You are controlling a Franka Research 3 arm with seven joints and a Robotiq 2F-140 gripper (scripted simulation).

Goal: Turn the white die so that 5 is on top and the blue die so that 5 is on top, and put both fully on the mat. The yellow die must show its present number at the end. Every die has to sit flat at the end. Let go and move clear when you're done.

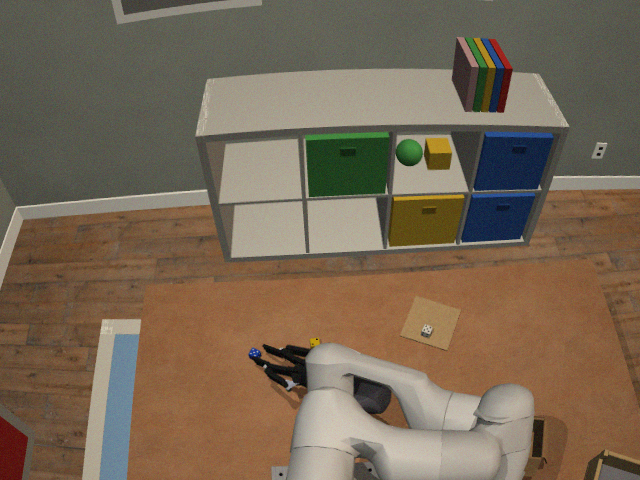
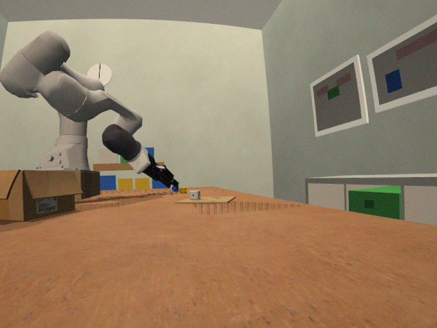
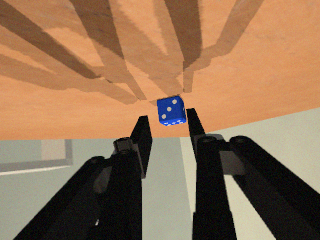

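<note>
Right now the blue die is 4 cm to the left of my hand, 3 cm below it and 2 cm ahead of it. Also, from my hand: tan mat (44 cm to the right, 11 cm ahead, 4 cm below); then yellow die (12 cm to the right, 6 cm ahead, 3 cm below); then white die (42 cm to the right, 8 cm ahead, 3 cm below).
</note>
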